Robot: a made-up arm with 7 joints. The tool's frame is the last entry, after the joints. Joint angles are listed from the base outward. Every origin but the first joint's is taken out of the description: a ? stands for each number. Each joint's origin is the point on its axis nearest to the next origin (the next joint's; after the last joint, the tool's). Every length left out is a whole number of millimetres.
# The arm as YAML. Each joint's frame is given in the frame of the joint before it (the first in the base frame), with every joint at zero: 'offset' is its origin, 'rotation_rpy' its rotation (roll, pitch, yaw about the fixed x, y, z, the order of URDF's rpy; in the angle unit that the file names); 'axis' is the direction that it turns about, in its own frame. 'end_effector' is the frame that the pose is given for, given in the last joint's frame.
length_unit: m
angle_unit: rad
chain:
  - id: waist
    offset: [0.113, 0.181, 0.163]
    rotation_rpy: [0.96, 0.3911, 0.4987]
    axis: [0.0, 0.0, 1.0]
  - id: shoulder
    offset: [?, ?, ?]
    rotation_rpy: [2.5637, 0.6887, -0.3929]
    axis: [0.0, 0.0, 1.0]
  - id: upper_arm
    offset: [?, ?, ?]
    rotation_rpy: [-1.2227, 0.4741, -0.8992]
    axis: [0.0, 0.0, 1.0]
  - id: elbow
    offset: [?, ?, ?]
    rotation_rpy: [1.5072, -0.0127, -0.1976]
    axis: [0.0, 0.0, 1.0]
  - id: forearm
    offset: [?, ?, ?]
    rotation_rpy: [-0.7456, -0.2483, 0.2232]
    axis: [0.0, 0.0, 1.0]
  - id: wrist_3
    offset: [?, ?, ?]
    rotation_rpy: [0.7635, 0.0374, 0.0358]
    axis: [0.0, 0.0, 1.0]
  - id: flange
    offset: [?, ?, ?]
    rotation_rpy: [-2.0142, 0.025, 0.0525]
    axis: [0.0, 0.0, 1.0]
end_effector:
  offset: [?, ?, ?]
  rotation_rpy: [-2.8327, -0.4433, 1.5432]
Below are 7 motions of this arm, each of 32 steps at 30 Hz.
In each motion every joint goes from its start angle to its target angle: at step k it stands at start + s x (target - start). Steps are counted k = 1, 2, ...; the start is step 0. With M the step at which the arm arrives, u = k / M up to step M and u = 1 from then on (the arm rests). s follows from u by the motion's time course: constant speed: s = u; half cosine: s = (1 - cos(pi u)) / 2; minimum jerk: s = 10 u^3 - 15 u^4 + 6 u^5.
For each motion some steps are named. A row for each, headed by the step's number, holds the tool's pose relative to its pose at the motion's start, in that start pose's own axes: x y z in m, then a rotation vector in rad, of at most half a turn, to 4 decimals.
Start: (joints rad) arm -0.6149 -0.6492 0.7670 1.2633 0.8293 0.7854 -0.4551
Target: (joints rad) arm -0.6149 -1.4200 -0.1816 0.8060 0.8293 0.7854 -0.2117
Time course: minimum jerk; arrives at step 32
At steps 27, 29, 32:
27: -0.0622 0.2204 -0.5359 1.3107 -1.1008 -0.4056
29: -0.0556 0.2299 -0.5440 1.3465 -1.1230 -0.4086
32: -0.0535 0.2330 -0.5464 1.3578 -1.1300 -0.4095

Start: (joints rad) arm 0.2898 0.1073 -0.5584 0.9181 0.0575 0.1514 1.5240
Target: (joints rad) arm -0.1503 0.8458 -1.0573 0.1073 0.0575 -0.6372 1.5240
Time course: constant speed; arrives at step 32
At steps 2, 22, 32:
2: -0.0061 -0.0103 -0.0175 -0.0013 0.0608 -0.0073
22: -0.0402 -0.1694 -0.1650 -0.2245 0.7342 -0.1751
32: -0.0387 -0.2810 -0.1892 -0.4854 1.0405 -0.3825

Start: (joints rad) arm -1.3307 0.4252 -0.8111 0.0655 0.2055 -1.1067 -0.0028
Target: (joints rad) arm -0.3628 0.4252 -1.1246 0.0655 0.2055 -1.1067 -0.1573
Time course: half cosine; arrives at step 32
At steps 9, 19, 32:
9: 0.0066 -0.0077 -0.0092 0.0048 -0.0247 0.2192
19: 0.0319 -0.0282 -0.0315 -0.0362 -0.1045 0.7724
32: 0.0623 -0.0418 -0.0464 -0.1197 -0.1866 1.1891

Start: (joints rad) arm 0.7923 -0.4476 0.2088 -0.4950 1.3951 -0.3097 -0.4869
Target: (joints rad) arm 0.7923 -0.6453 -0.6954 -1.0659 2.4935 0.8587 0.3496
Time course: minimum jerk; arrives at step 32
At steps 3, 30, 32:
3: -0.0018 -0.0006 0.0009 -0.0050 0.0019 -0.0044
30: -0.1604 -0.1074 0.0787 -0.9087 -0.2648 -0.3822
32: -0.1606 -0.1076 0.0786 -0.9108 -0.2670 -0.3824

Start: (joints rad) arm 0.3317 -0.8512 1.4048 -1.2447 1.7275 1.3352 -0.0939
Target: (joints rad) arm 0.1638 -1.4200 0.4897 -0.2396 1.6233 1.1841 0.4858
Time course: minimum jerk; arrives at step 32
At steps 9, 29, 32:
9: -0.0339 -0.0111 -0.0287 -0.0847 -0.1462 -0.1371
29: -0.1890 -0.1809 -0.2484 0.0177 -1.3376 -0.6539
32: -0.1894 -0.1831 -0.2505 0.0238 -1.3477 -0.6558

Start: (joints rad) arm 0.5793 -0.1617 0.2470 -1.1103 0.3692 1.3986 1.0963
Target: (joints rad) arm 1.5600 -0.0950 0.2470 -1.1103 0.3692 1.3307 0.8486
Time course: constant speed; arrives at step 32
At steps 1, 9, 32:
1: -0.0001 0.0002 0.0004 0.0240 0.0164 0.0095
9: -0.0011 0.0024 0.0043 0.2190 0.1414 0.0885
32: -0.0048 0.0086 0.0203 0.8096 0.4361 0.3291

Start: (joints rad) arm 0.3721 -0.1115 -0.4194 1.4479 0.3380 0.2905 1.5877
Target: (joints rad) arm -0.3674 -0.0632 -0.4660 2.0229 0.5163 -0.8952 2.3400
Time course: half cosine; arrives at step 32
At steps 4, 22, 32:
4: -0.0019 0.0083 -0.0009 0.0065 0.0087 -0.0139
22: -0.0963 0.1348 -0.0383 0.0439 0.1836 -0.3109
32: -0.1404 0.1526 -0.0537 0.0084 0.2343 -0.4047

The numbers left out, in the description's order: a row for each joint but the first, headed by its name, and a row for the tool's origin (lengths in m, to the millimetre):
shoulder: -0.192 -0.025 0.0
upper_arm: 0.171 0.072 0.0
elbow: 0.325 -0.044 0.0
forearm: -0.026 -0.031 0.0
wrist_3: -0.087 -0.008 0.0
flange: -0.092 -0.014 0.0
tool: 0.01 0.023 0.0

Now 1 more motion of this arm.
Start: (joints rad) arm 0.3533 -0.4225 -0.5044 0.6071 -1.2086 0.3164 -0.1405
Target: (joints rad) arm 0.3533 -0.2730 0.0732 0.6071 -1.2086 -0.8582 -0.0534
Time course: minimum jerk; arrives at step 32
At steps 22, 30, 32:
22: -0.0434 -0.1423 -0.0920 1.0779 -0.3539 -0.5075
30: -0.0549 -0.1610 -0.1090 1.2882 -0.4942 -0.5933
32: -0.0551 -0.1612 -0.1092 1.2908 -0.4961 -0.5943

